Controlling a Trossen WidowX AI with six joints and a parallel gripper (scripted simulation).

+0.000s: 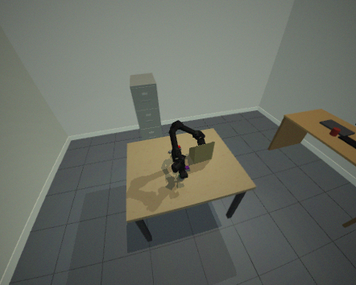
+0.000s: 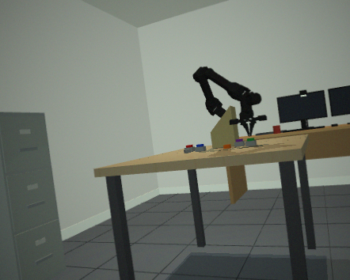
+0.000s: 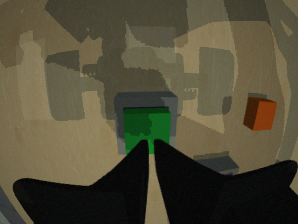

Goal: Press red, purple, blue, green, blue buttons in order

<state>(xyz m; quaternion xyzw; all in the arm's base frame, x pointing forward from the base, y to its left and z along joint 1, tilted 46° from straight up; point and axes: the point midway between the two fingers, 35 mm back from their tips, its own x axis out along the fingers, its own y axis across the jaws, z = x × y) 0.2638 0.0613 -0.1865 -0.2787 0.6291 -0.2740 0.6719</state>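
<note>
Now: gripper tip 2 cm above the green button. From my gripper tip the other things lie so: grey block (2 cm ahead, 35 cm to the right, 4 cm below); purple button (8 cm behind, 7 cm to the right, 2 cm below); blue button (28 cm to the right, 2 cm below).
</note>
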